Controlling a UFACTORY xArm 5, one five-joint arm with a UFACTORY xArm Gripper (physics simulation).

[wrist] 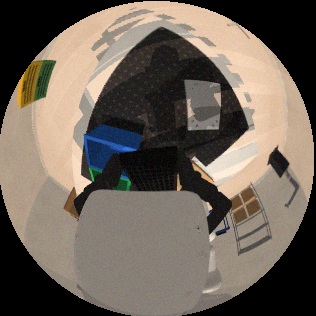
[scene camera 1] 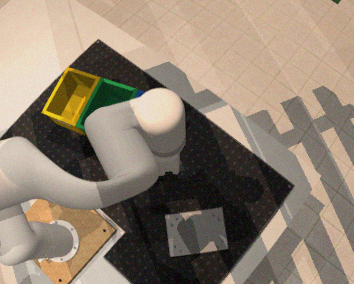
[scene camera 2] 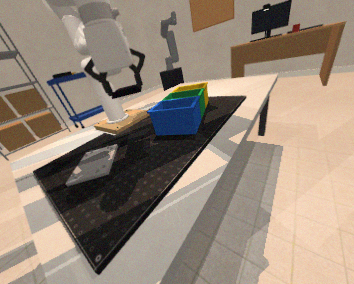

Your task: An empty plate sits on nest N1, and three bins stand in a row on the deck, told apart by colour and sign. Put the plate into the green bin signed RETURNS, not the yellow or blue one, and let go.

Labels:
same spot on nest N1: (scene camera 1: 195, 232) = (scene camera 2: 95, 160)

